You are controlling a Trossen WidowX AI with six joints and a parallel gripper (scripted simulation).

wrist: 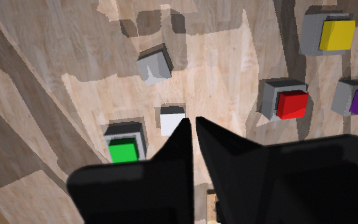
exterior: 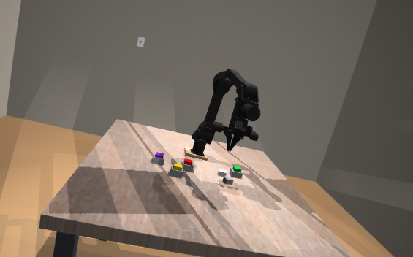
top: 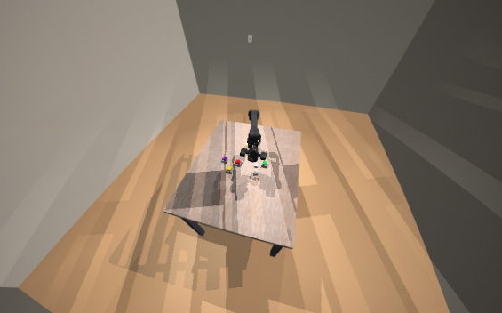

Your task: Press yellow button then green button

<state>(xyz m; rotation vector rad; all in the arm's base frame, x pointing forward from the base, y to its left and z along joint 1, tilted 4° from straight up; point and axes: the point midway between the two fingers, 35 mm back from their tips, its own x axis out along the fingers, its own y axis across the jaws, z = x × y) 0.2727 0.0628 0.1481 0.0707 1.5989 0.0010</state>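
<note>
The green button lies 8 cm behind my gripper tip, 8 cm to the left of it and 10 cm below it. From my gripper tip the other things lie so: purple button: 6 cm behind, 26 cm to the right, 10 cm below; yellow button: 3 cm ahead, 19 cm to the right, 10 cm below; red button: 5 cm behind, 14 cm to the right, 10 cm below.
</note>
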